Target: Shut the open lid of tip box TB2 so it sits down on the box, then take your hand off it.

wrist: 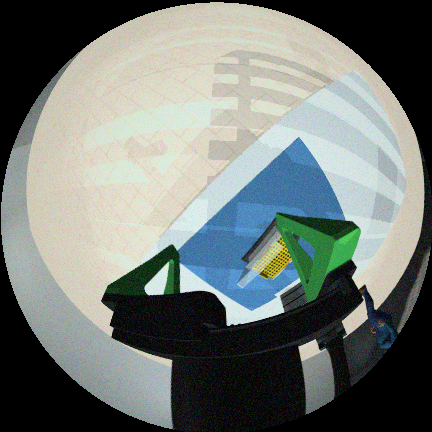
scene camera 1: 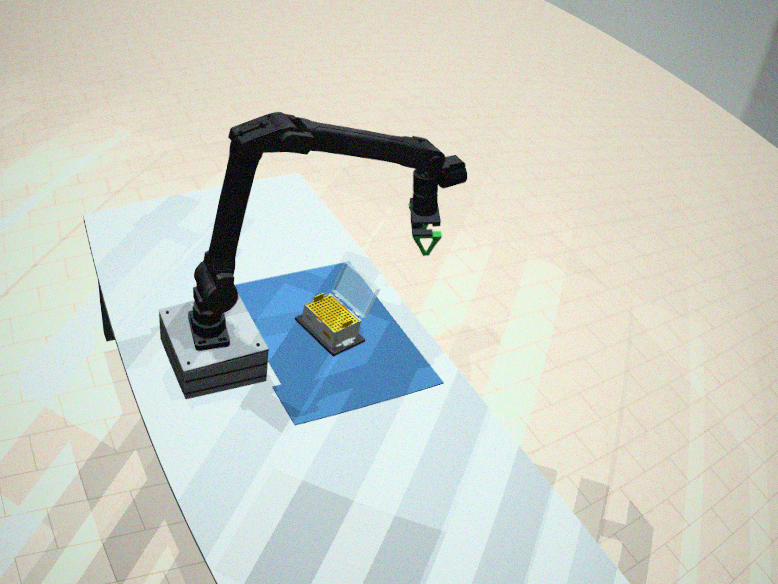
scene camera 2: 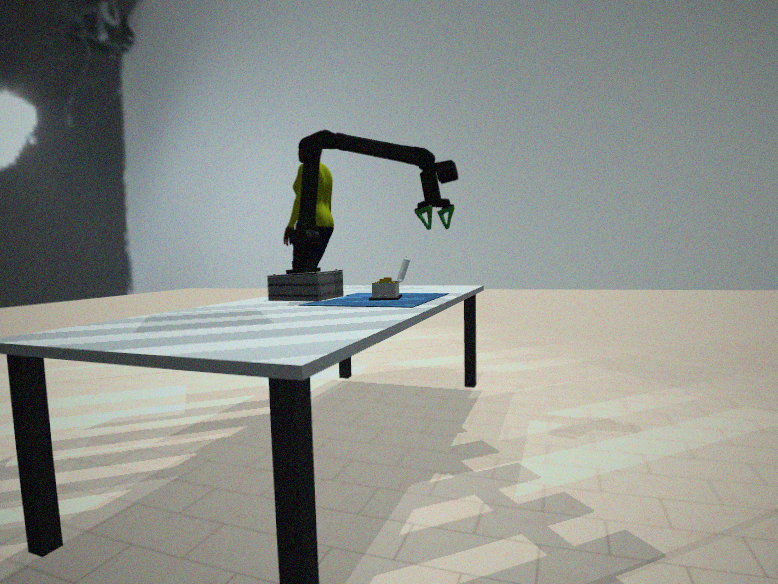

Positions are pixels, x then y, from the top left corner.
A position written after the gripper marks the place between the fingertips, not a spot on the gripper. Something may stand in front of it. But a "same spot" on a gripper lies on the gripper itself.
gripper: wrist; scene camera 1 424,242; scene camera 2
same spot on gripper: (wrist: pixel 174 315) = (scene camera 2: pixel 443 202)
